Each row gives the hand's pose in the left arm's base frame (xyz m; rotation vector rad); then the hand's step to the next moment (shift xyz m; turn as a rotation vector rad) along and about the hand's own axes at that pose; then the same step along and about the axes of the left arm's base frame.
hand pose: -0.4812 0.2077 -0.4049 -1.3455 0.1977 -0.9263
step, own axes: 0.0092 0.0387 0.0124 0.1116 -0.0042 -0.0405
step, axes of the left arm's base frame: 0.0312 0.0008 -0.0276 0.0451 -0.1043 0.0348
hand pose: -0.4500 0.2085 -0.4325 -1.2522 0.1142 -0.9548
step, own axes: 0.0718 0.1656 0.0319 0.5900 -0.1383 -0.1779
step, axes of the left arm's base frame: 0.1532 -0.0241 -0.0976 0.1949 -0.5238 0.2942
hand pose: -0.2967 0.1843 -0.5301 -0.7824 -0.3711 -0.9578
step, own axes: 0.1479 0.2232 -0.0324 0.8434 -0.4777 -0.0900
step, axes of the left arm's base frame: 0.2658 -0.0357 -0.0284 0.0517 -0.7217 0.6513
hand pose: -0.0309 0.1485 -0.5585 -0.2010 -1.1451 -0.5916
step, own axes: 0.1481 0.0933 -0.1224 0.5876 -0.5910 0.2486
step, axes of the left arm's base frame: 0.1890 -0.0266 0.0958 -0.3503 -0.5798 0.5455
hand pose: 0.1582 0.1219 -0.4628 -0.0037 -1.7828 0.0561
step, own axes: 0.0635 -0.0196 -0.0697 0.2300 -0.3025 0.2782
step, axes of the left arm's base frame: 0.0552 -0.0150 0.0775 -0.3119 -0.3045 0.1784
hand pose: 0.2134 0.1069 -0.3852 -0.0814 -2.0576 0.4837
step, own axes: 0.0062 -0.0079 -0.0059 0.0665 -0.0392 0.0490
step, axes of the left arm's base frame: 0.0029 -0.0039 0.0106 -0.0703 -0.0341 0.0475
